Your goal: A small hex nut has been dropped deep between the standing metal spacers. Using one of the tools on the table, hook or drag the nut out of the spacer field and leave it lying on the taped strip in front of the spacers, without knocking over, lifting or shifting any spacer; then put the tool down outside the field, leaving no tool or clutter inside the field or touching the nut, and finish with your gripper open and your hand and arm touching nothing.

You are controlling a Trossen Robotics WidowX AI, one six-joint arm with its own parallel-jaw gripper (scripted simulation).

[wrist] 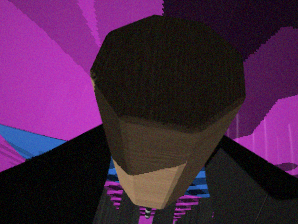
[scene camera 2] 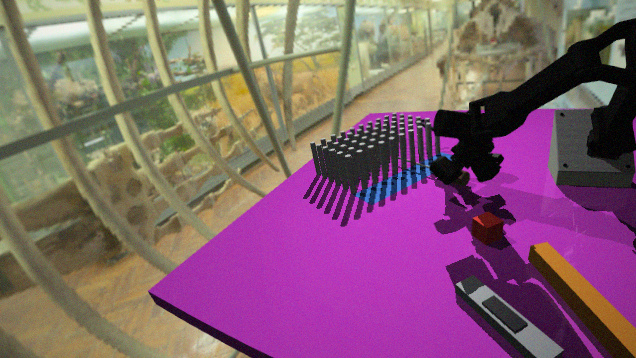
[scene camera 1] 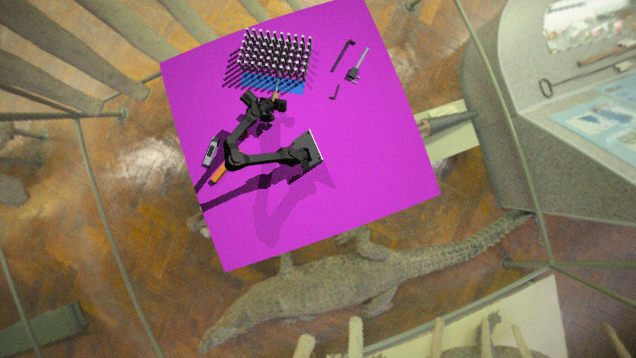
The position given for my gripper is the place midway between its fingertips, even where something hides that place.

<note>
In view: my gripper (scene camera 2: 449, 175), a brown-handled tool (wrist: 167, 89) and a red cube (scene camera 2: 487, 228).
My gripper is seen too in the wrist view (wrist: 159, 137). The wrist view misses the red cube: it is out of frame.
</note>
